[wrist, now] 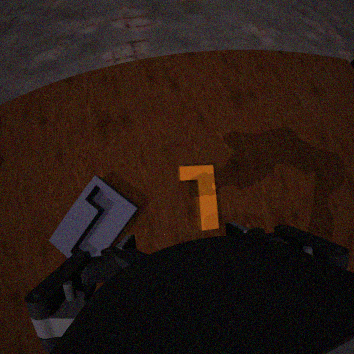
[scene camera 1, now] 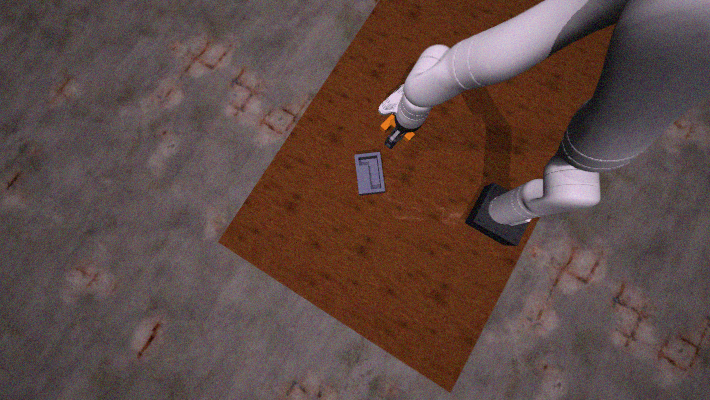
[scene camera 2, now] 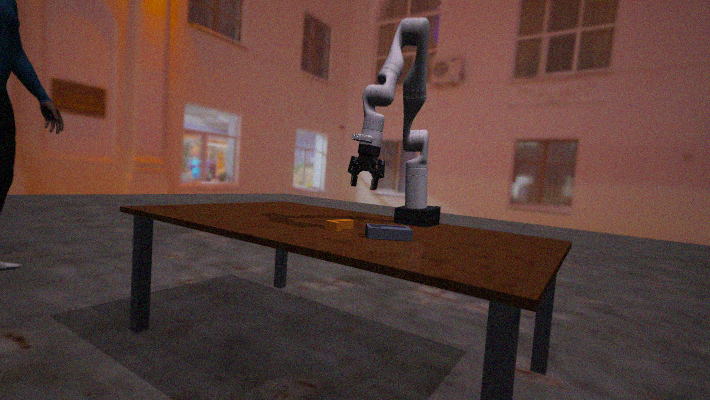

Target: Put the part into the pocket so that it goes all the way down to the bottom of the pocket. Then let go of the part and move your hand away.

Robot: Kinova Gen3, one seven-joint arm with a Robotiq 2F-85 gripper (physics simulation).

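Pixels of known places: gripper, fingertip midpoint: [wrist: 181, 239] [scene camera 1: 401, 132] [scene camera 2: 362, 188]; arm's base at its link origin: [scene camera 1: 503, 210] [scene camera 2: 415, 207].
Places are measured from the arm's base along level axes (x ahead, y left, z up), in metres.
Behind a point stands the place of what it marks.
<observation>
The orange L-shaped part [scene camera 1: 388, 123] @(x 0.470, y -0.054, z -0.041 m) [scene camera 2: 340, 224] @(x 0.471, y -0.028, z -0.048 m) [wrist: 207, 200] @(x 0.421, y -0.066, z -0.042 m) lies flat on the table, beside and apart from the block. In scene camera 1 the gripper hides its middle. The grey-blue block [scene camera 1: 363, 181] @(x 0.423, y 0.170, z -0.035 m) [scene camera 2: 390, 235] @(x 0.457, y 0.162, z -0.057 m) [wrist: 74, 225] @(x 0.427, y 0.159, z -0.036 m) sits on the table with an empty L-shaped pocket [scene camera 1: 375, 176] @(x 0.402, y 0.125, z -0.067 m) in its top. My gripper [scene camera 1: 390, 144] [scene camera 2: 364, 185] @(x 0.401, y 0.002, z 0.078 m) [wrist: 181, 239] @(x 0.401, y 0.002, z 0.078 m) is open and empty, pointing down, well above the table. In the wrist view the part shows just beyond the gap between the fingers, and the left finger covers one end of the block.
The wooden table [scene camera 1: 350, 260] @(x 0.307, y 0.414, z -0.071 m) [scene camera 2: 450, 260] @(x 0.558, y 0.401, z -0.072 m) [wrist: 150, 100] @(x 0.642, y -0.009, z -0.071 m) carries the part and the block. The dark robot base [scene camera 1: 500, 220] @(x 0.003, y 0.045, z 0.031 m) [scene camera 2: 417, 216] @(x 0.062, y 0.044, z -0.031 m) stands on it, behind the block in scene camera 2. A person [scene camera 2: 25, 70] shows partly at the far left of that view.
</observation>
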